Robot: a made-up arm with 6 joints. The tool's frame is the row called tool.
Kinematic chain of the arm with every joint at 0, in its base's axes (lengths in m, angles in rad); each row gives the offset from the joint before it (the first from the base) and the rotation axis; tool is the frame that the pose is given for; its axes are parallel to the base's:
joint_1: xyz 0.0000 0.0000 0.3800 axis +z
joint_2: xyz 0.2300 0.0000 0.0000 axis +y
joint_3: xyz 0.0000 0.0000 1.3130 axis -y
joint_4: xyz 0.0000 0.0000 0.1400 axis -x
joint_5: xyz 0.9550 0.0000 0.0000 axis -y
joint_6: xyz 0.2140 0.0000 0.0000 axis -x
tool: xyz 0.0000 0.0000 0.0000
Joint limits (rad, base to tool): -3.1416..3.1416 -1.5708..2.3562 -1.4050..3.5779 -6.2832..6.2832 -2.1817..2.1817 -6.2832..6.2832
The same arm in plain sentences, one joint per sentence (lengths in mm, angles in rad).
The arm has six revolute joints in a row. What follows holds with every joint at zero, and every direction is one of the base frame's. The first joint sits 380 mm along +z from the base frame's origin and rotates about +z, from -3.1416 to 3.1416 rad. The second joint sits 230 mm along +x from the first joint and rotates about +y, from -1.5708 to 2.3562 rad. The third joint sits 1313 mm along +z from the second joint and rotates about -y, from -1.405 to 3.5779 rad. The fourth joint sits 140 mm along +z from the third joint and rotates about -x, from -6.2832 to 6.2832 rad. The fifth joint sits 955 mm along +x from the fourth joint and rotates about -y, from -2.1817 to 2.1817 rad. The sixth joint sits 214 mm along +x from the fifth joint and rotates about -x, from -6.2832 to 6.2832 rad. The tool frame, which is the frame that the pose is given for, sits at the same point as the sixth joint; its axes are parallel to the base frame's.
